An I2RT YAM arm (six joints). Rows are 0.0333 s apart.
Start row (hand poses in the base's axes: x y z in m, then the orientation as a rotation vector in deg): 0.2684 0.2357 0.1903 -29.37 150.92 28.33
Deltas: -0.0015 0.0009 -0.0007 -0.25 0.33 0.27; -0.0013 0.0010 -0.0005 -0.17 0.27 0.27; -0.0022 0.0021 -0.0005 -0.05 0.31 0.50; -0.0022 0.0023 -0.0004 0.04 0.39 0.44; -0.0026 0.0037 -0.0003 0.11 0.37 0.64; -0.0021 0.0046 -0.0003 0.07 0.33 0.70; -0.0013 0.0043 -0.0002 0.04 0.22 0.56; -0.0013 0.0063 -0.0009 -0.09 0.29 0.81; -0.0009 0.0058 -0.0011 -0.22 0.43 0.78; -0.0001 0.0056 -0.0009 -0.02 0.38 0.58; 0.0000 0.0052 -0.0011 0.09 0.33 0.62; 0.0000 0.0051 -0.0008 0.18 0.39 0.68; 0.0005 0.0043 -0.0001 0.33 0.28 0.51; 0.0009 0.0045 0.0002 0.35 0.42 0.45; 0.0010 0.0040 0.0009 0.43 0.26 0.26; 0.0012 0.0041 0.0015 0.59 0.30 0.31; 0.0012 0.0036 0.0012 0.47 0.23 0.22; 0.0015 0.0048 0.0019 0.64 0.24 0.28; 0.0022 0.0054 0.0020 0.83 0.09 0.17
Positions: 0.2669 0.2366 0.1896 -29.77 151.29 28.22; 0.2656 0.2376 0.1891 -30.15 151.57 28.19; 0.2634 0.2397 0.1886 -30.81 151.81 28.40; 0.2612 0.2420 0.1882 -31.35 152.10 28.74; 0.2586 0.2457 0.1879 -32.14 152.31 29.22; 0.2565 0.2503 0.1876 -33.03 152.49 29.65; 0.2552 0.2546 0.1874 -33.76 152.59 29.95; 0.2539 0.2609 0.1865 -34.86 152.77 30.19; 0.2530 0.2667 0.1854 -35.94 153.13 30.31; 0.2529 0.2723 0.1845 -36.70 153.39 30.61; 0.2529 0.2775 0.1834 -37.49 153.54 31.04; 0.2529 0.2826 0.1826 -38.34 153.69 31.64; 0.2534 0.2869 0.1825 -38.92 153.70 32.34; 0.2543 0.2914 0.1827 -39.40 153.84 33.12; 0.2553 0.2954 0.1836 -39.62 153.83 33.88; 0.2565 0.2995 0.1851 -39.86 153.76 34.88; 0.2577 0.3031 0.1863 -40.01 153.70 35.66; 0.2592 0.3079 0.1882 -40.20 153.55 36.68; 0.2614 0.3133 0.1902 -40.20 153.18 37.84
